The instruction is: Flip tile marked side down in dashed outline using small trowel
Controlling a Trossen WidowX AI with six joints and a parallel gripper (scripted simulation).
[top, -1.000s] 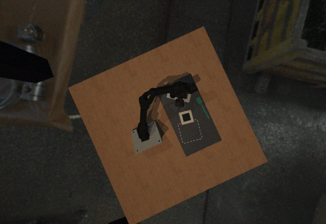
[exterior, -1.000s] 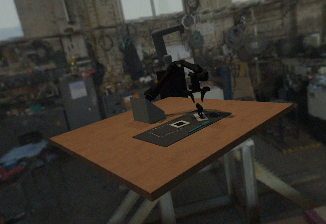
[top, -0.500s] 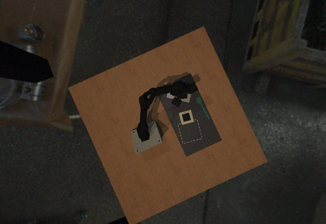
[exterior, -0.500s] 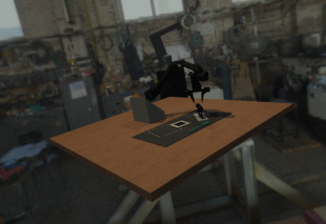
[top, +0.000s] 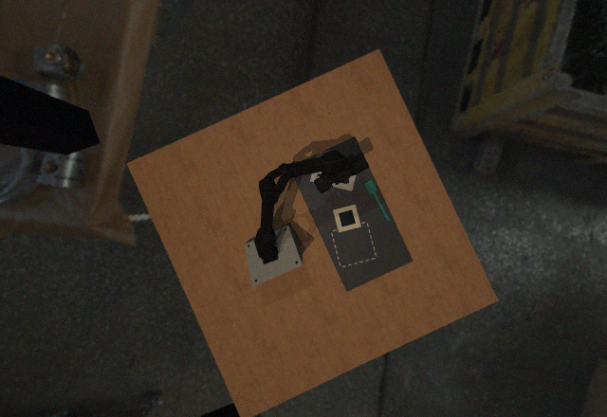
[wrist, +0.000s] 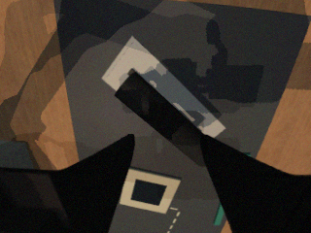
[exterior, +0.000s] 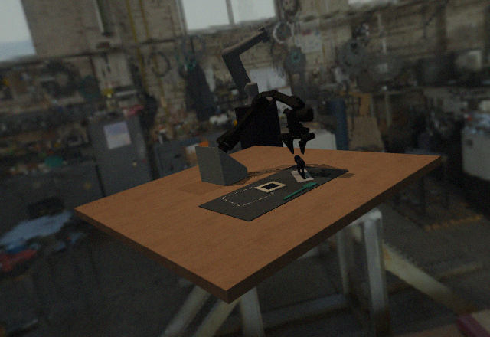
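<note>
My gripper tip is 7 cm above the trowel, 1 cm to the right of it and 1 cm past it. Also, from my gripper tip: green flat tool: 16 cm ahead, 15 cm to the right, 10 cm below; then tile: 20 cm to the right, 10 cm below.
</note>
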